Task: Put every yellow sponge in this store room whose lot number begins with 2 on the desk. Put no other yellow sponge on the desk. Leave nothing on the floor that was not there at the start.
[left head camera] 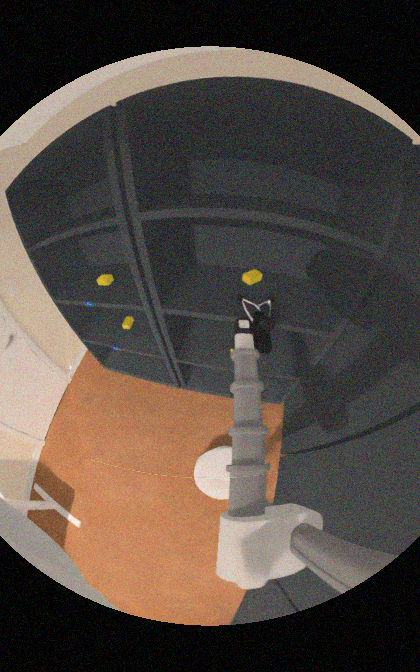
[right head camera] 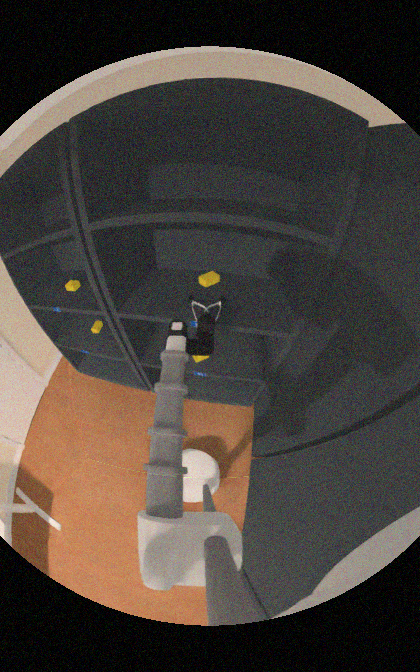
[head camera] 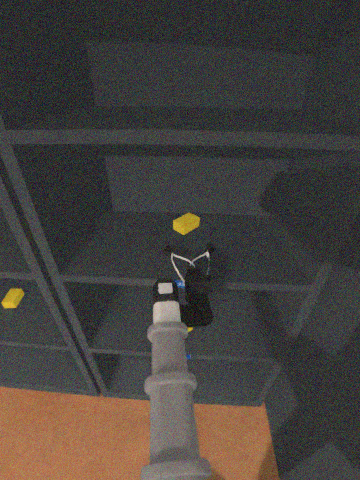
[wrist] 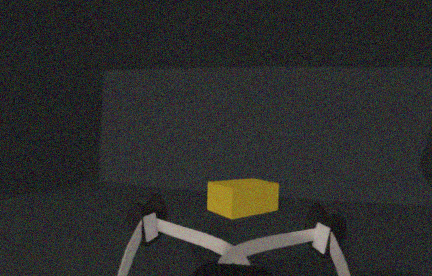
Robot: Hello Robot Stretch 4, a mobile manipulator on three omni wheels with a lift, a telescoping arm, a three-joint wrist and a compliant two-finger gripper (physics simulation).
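Places are measured from the robot's base along level axes (x ahead, y left, z up), in millimetres.
Pixels of known places: gripper, between the fingertips: (head camera: pixel 188 246) (wrist: pixel 234 216).
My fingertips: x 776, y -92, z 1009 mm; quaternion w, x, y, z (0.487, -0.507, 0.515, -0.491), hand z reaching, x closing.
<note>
Ahead of a thing's pixels: the offset from my fingertips to its top centre.
A yellow sponge {0 mm up, 200 mm ahead, 16 mm right} (head camera: pixel 186 223) (left head camera: pixel 252 277) (right head camera: pixel 209 279) (wrist: pixel 243 198) lies on a dark shelf, beyond my fingertips. My gripper (head camera: pixel 190 249) (left head camera: pixel 256 301) (right head camera: pixel 207 302) (wrist: pixel 234 216) is open, its fingers spread wide with nothing between them, short of the sponge. A second yellow sponge (right head camera: pixel 200 358) lies on the shelf below, partly hidden by the wrist. Another sponge {458 mm down, 252 mm ahead, 918 mm left} (head camera: pixel 13 298) (left head camera: pixel 128 322) (right head camera: pixel 97 327) lies in the lower left bay, and one more (left head camera: pixel 105 280) (right head camera: pixel 73 285) in the bay above that. No lot number is readable. The desk cannot be made out.
A dark shelf unit (head camera: pixel 180 137) (left head camera: pixel 220 213) (right head camera: pixel 190 218) surrounds the gripper, with uprights at the left. Blue marks (left head camera: pixel 89 304) (right head camera: pixel 199 374) show on the shelf edges. A round white object (left head camera: pixel 214 473) (right head camera: pixel 200 475) stands on the orange floor (left head camera: pixel 150 540) (right head camera: pixel 105 545) beneath the arm.
</note>
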